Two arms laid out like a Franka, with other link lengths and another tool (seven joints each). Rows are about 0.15 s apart.
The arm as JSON. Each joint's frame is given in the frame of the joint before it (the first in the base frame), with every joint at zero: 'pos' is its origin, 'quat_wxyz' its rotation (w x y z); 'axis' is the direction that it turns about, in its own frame. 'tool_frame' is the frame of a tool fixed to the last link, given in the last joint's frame.
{
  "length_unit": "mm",
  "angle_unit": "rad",
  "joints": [
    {
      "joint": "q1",
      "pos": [
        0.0,
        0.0,
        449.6
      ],
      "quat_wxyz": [
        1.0,
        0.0,
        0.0,
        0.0
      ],
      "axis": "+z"
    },
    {
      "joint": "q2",
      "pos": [
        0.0,
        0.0,
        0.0
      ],
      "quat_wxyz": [
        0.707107,
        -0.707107,
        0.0,
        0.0
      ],
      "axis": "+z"
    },
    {
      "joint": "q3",
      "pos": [
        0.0,
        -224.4,
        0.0
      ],
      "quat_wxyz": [
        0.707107,
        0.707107,
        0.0,
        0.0
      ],
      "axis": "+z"
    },
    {
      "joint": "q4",
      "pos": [
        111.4,
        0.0,
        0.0
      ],
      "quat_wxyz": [
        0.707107,
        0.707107,
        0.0,
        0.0
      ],
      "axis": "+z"
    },
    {
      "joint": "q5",
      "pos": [
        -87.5,
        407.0,
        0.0
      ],
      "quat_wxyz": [
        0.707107,
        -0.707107,
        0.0,
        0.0
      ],
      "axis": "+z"
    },
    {
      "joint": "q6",
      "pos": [
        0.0,
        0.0,
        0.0
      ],
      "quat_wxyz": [
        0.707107,
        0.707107,
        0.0,
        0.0
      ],
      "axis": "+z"
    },
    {
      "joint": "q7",
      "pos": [
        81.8,
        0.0,
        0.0
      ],
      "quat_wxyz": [
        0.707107,
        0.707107,
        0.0,
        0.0
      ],
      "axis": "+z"
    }
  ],
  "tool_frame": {
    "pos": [
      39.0,
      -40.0,
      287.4
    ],
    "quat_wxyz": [
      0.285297,
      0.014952,
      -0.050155,
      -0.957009
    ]
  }
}
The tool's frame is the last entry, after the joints.
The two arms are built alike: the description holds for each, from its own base.
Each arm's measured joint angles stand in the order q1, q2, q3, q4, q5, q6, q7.
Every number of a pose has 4 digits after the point. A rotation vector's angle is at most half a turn.
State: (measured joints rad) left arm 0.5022 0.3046 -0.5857 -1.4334 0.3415 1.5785 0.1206; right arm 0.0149 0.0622 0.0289 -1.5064 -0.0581 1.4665 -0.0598
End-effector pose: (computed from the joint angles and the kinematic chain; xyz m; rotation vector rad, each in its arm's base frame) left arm 0.6813 0.0778 0.3849 -1.1227 -2.7218 -0.0527; right arm 0.6187 0.0520 0.4552 -0.7120 -2.9366 0.2792
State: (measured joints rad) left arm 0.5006 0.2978 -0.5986 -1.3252 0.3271 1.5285 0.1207; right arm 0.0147 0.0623 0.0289 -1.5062 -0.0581 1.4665 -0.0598
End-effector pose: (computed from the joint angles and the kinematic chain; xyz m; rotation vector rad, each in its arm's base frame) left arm 0.6905 0.0741 0.4390 -1.1267 -2.7908 -0.0642; right arm 0.6187 0.0518 0.4552 -0.7123 -2.9366 0.2791
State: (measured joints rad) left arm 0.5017 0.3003 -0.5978 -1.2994 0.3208 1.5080 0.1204; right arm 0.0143 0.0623 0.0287 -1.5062 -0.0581 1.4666 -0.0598
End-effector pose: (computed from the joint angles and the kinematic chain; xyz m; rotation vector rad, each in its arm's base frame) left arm 0.6889 0.0762 0.4477 -1.1156 -2.8008 -0.0539; right arm 0.6188 0.0515 0.4552 -0.7132 -2.9364 0.2791
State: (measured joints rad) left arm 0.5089 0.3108 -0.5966 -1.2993 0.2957 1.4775 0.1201; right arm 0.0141 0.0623 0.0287 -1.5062 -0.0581 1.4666 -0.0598
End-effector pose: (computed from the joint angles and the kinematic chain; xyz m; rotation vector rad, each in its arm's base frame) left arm 0.6788 0.0757 0.4359 -1.0924 -2.7803 0.0091; right arm 0.6188 0.0514 0.4552 -0.7135 -2.9363 0.2791
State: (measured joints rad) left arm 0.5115 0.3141 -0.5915 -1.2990 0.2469 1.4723 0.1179; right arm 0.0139 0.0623 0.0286 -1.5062 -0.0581 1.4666 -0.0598
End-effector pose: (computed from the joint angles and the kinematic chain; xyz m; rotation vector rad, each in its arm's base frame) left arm 0.6759 0.0668 0.4299 -1.0865 -2.7893 0.0839; right arm 0.6188 0.0512 0.4552 -0.7139 -2.9362 0.2790
